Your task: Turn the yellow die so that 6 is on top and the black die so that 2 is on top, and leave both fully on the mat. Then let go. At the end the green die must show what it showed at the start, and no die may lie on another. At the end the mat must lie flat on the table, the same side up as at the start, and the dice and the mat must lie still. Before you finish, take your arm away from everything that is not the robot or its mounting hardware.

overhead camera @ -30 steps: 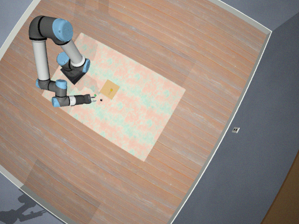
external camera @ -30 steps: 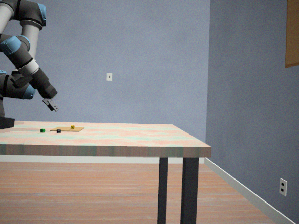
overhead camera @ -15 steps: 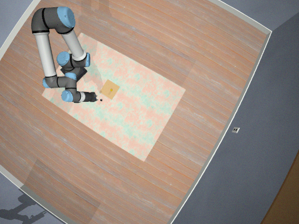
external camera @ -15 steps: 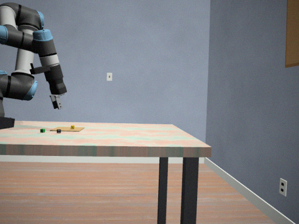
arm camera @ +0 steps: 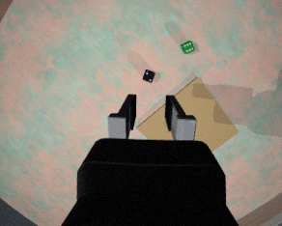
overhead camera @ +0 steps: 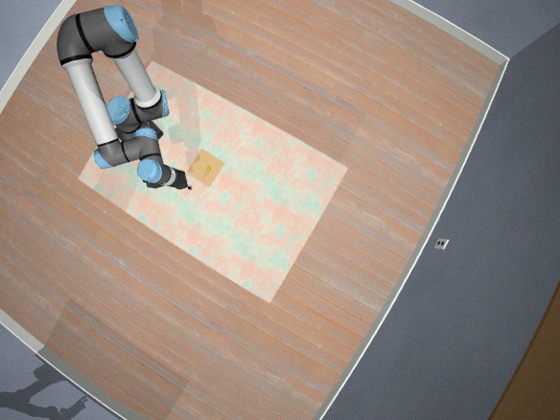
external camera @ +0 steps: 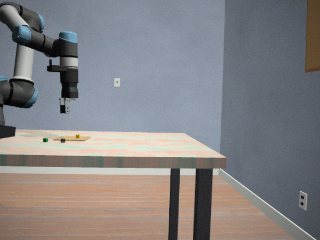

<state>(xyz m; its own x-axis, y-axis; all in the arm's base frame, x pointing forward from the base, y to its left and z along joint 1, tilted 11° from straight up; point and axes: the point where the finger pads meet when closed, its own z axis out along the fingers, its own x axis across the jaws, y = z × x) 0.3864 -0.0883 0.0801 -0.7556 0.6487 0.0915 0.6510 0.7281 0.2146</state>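
Now: the black die 13 cm below my hand and 1 cm to the right of it. Round my hand: yellow die: 13 cm below, 12 cm to the left, 2 cm ahead; tan mat: 14 cm below, 12 cm to the left; green die: 13 cm below, 8 cm behind, 1 cm to the right.
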